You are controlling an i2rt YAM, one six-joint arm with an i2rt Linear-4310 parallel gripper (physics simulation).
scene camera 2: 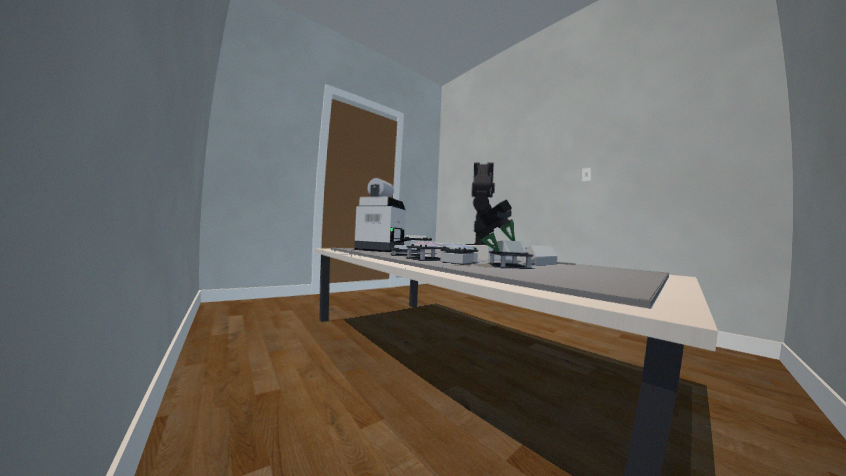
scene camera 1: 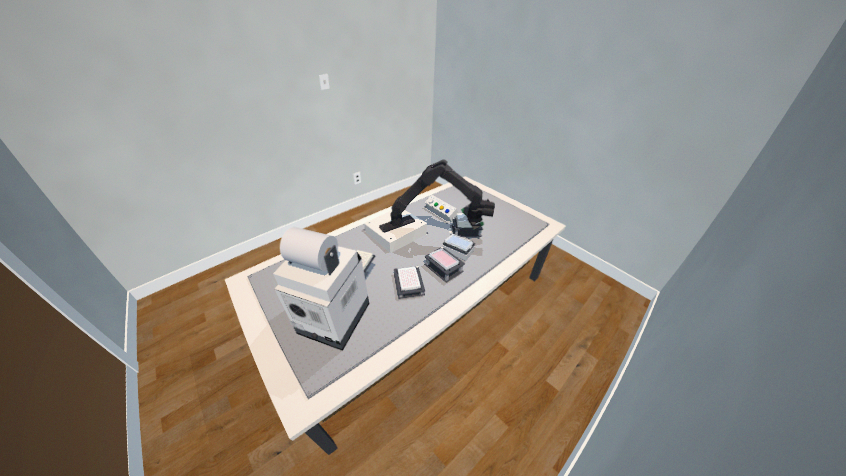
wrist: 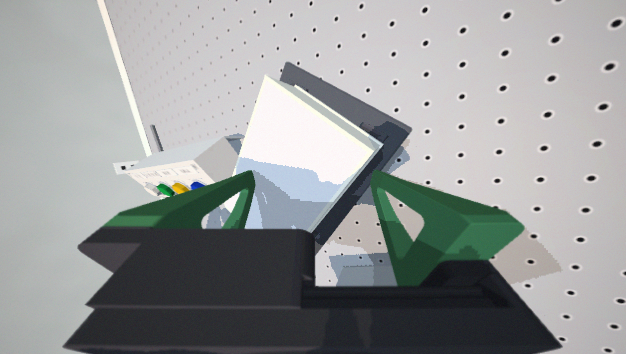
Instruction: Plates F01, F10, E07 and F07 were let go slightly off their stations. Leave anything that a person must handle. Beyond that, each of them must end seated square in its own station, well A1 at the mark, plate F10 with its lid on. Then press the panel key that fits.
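My gripper point(scene camera 1: 471, 217) point(scene camera 2: 501, 243) point(wrist: 312, 176) is open, its green fingers spread over a pale, clear-sided plate point(scene camera 2: 510, 248) point(wrist: 305, 130). This plate looks tilted and out of line with the dark station point(scene camera 2: 512, 259) point(wrist: 345, 102) under it. A finger stands to each side in the wrist view. In scene camera 1, a pale blue plate point(scene camera 1: 459, 241), a pink plate point(scene camera 1: 444, 258) and a white plate with pinkish wells point(scene camera 1: 408, 278) sit on separate stations. Labels and well A1 marks are too small to read. The key panel point(scene camera 1: 439, 206) point(scene camera 2: 543, 254) point(wrist: 175, 169) has white, green, yellow and blue keys.
A tall white machine point(scene camera 1: 322, 296) point(scene camera 2: 373, 226) with a roll on top stands at one end of the table. Part of a pale item point(scene camera 1: 367, 261) shows beside it. The white arm base point(scene camera 1: 395, 236) stands between the machine and the panel. A perforated grey mat point(scene camera 1: 508, 227) point(wrist: 525, 125) covers the table.
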